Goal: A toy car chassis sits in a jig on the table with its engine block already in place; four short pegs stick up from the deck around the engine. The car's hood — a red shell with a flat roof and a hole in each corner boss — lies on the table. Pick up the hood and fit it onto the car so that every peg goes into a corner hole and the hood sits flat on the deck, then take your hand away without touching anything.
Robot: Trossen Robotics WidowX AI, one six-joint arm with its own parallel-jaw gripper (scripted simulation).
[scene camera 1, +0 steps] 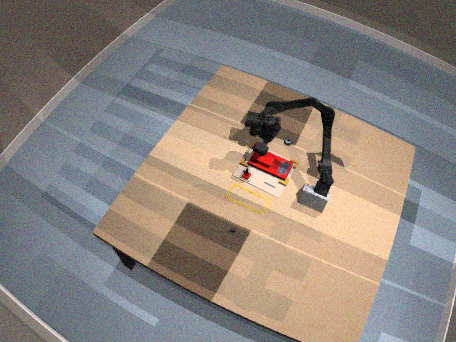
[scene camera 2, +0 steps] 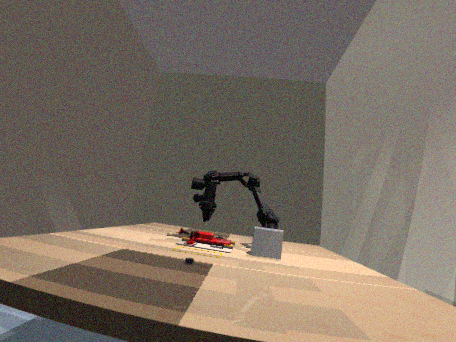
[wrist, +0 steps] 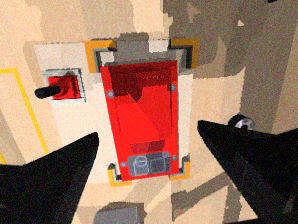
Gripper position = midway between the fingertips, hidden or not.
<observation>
My gripper (wrist: 149,131) is open, holding nothing. Also in view: a red hood (wrist: 143,99).
</observation>
